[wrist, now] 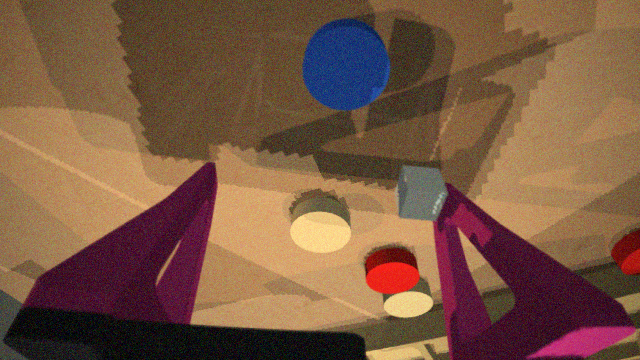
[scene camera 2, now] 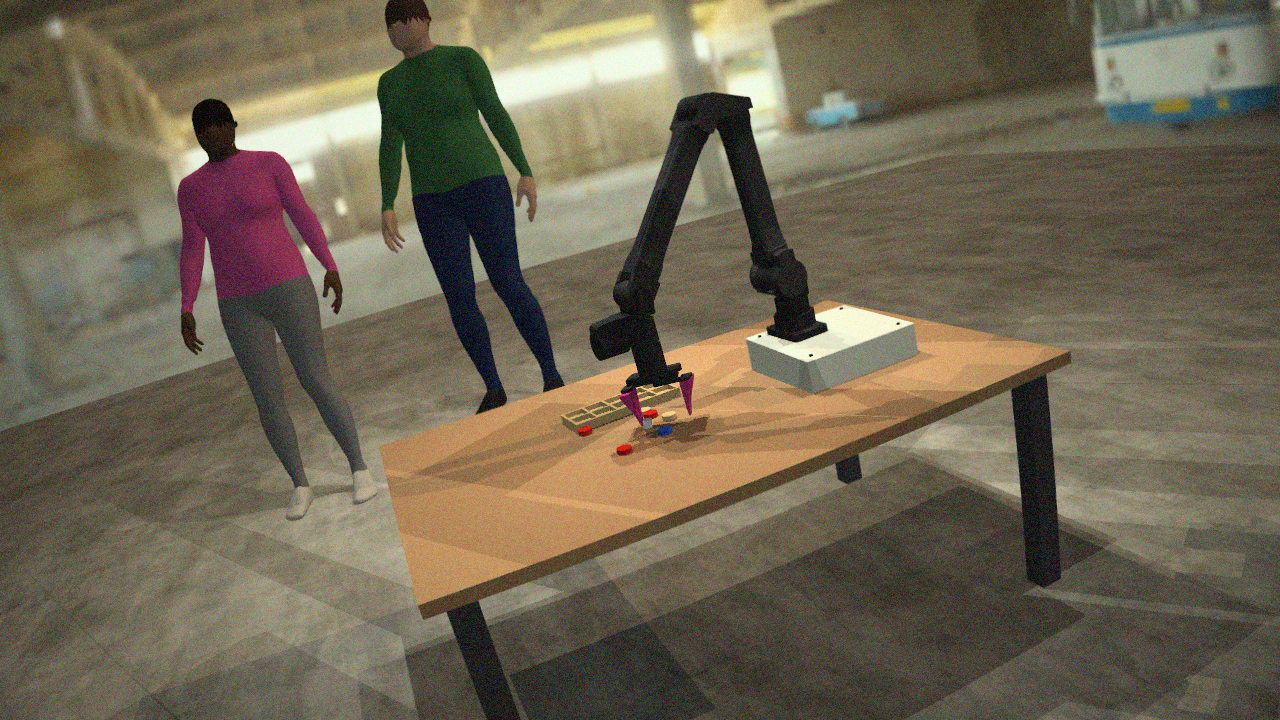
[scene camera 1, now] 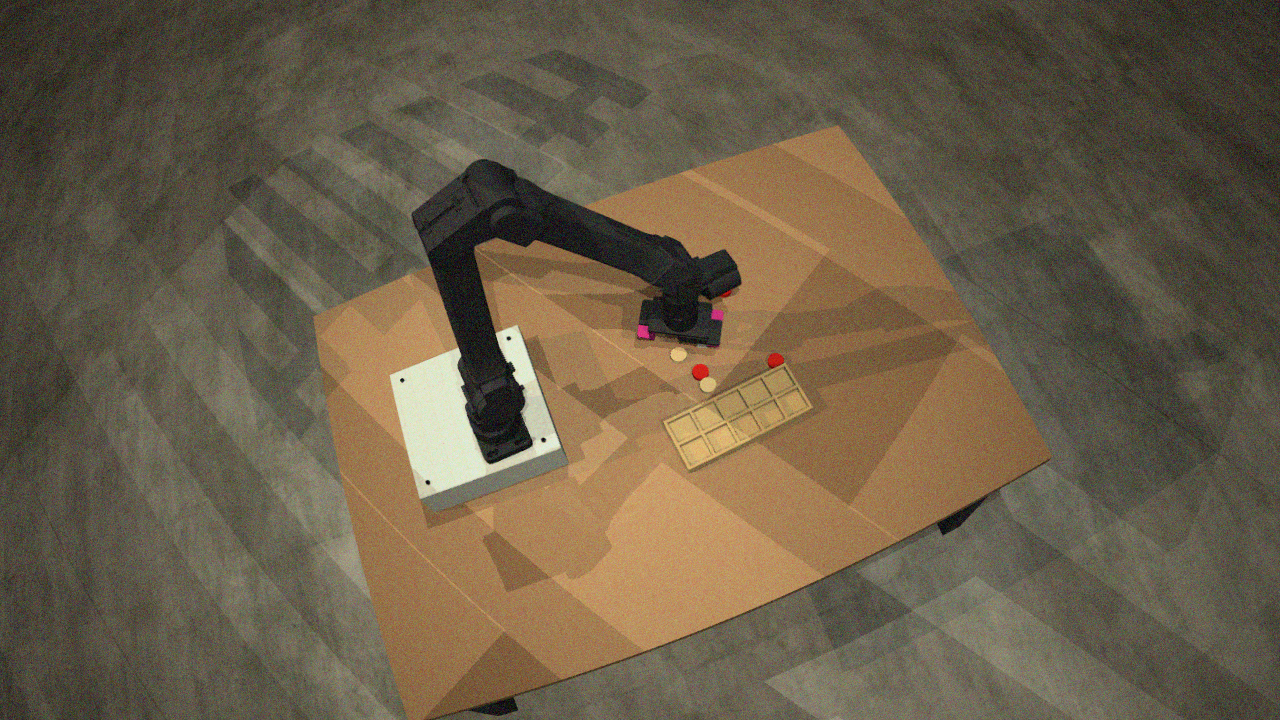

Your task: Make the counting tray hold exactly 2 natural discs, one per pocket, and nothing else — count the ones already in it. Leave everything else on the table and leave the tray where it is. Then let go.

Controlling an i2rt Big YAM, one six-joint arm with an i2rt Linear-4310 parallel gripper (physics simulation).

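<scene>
The counting tray (scene camera 1: 751, 437) (scene camera 2: 570, 425), pale wood with two rows of pockets, shows no disc in its pockets in scene camera 1. One natural disc (scene camera 1: 678, 354) (scene camera 2: 668, 416) (wrist: 320, 231) lies on the table between the gripper and the tray. A second natural disc (scene camera 1: 708, 384) (wrist: 408, 304) lies close to the tray's long side, beside a red disc (scene camera 1: 699, 371) (scene camera 2: 650, 413) (wrist: 392, 275). My gripper (scene camera 1: 680, 327) (scene camera 2: 665, 419) (wrist: 330, 183) is open and empty, with its magenta fingers spread low above the table; the nearer natural disc appears between them in the wrist view.
A blue disc (scene camera 2: 664, 430) (wrist: 346, 65) and a small grey cube (scene camera 2: 647, 422) (wrist: 421, 193) lie near the fingers; the cube appears at one fingertip. Another red disc (scene camera 1: 775, 360) (scene camera 2: 584, 430) is near a tray corner, a third red disc (scene camera 1: 725, 292) (scene camera 2: 624, 449) farther off.
</scene>
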